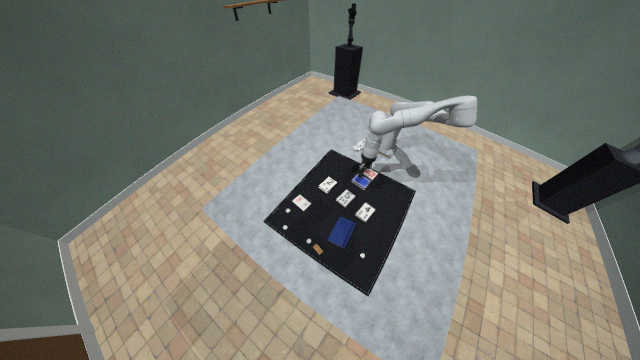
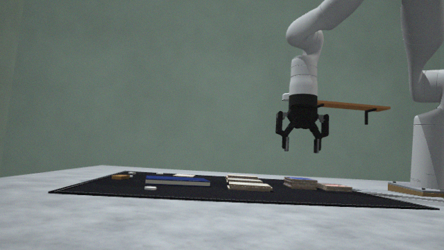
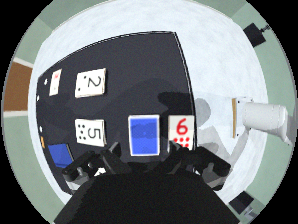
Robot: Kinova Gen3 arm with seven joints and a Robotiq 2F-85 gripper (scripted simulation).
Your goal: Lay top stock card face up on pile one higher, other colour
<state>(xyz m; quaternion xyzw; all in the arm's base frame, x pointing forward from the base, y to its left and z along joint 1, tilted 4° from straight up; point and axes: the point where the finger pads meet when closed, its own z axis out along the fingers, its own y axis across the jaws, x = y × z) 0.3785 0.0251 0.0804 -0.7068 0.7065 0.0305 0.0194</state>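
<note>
My gripper is now 8 cm above the blue-backed card.
</note>
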